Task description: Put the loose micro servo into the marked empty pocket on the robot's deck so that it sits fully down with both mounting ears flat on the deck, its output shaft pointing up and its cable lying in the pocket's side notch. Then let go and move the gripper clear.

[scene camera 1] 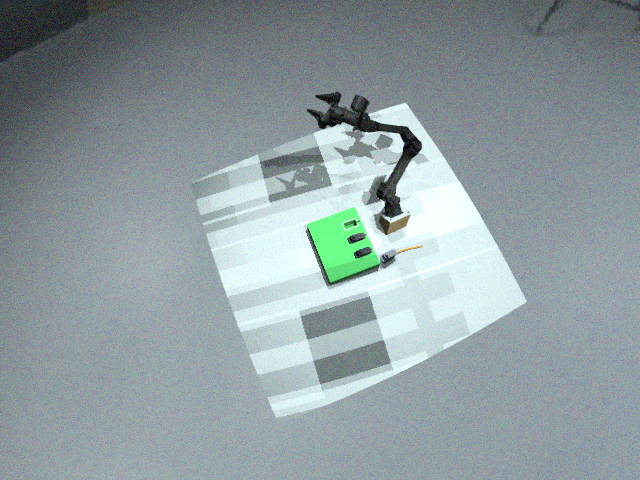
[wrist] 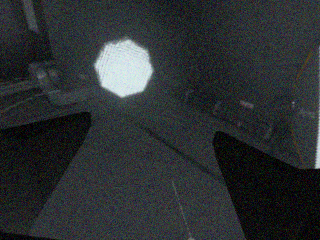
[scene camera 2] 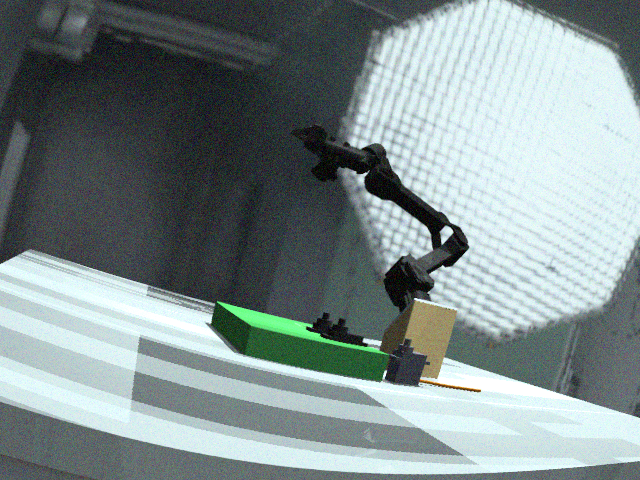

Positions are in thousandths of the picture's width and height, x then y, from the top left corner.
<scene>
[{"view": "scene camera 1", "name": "gripper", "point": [487, 214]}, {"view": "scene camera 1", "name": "deck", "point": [527, 534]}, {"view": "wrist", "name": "gripper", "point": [483, 535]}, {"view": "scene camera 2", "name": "gripper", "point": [465, 289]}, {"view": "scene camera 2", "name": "micro servo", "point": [634, 764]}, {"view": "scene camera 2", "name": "deck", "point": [432, 707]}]
</scene>
